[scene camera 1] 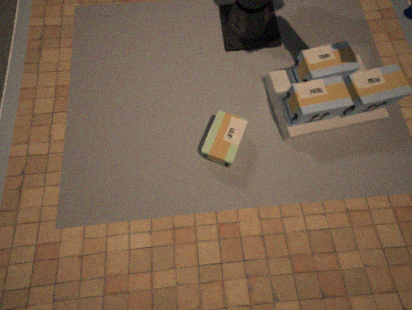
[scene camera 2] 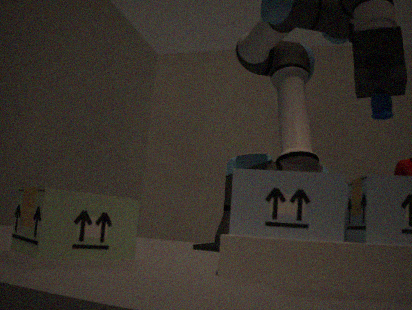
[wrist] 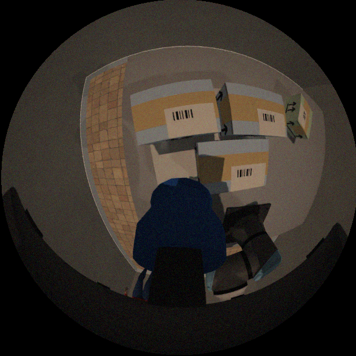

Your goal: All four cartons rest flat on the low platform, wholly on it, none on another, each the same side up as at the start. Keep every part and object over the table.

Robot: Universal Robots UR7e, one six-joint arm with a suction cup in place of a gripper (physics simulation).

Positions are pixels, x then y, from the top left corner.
My suction cup (wrist: 180, 215): 0.03 m from the lens. A low platform (wrist: 175, 158) is 0.26 m from the lens. A blue-grey carton (wrist: 184, 109) is 0.18 m from the lens. The marked spots on the blue-grey carton and the low platform are 0.13 m apart.
